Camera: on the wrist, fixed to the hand. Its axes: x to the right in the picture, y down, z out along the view.
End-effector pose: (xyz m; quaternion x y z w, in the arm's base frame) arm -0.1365 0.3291 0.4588 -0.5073 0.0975 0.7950 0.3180
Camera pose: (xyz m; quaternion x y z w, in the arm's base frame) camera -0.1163 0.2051 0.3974 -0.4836 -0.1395 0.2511 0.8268
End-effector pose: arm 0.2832 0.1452 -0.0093 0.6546 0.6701 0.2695 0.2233
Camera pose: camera 0.2878 0.1351 0.1301 -0.0180 0.9850 0.0310 0.1686
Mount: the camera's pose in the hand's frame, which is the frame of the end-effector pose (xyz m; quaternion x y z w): -0.0028 0.0946 -0.1029 0.1303 0.1321 -0.6954 0.6943
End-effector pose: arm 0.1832 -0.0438 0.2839 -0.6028 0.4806 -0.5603 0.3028
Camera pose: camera 0.0613 -0.0569 0.2168 0.6393 0.1185 0.7418 0.1643
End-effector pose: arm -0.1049 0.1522 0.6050 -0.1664 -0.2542 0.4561 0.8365
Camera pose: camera -0.1110 0.1950 0.4721 0.1100 -0.1223 -0.2539 0.9532
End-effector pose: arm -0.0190 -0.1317 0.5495 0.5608 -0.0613 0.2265 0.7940
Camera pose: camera -0.0781 -0.0126 0.5927 0.5055 0.4818 -0.3128 0.6438
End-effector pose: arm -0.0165 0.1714 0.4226 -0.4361 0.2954 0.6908 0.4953
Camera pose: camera -0.0734 0.0521 0.3770 -0.5349 0.0573 0.0391 0.8421
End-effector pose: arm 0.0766 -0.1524 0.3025 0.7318 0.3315 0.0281 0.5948
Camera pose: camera 0.0723 -0.0731 0.4175 0.3513 0.8213 -0.3406 0.2934
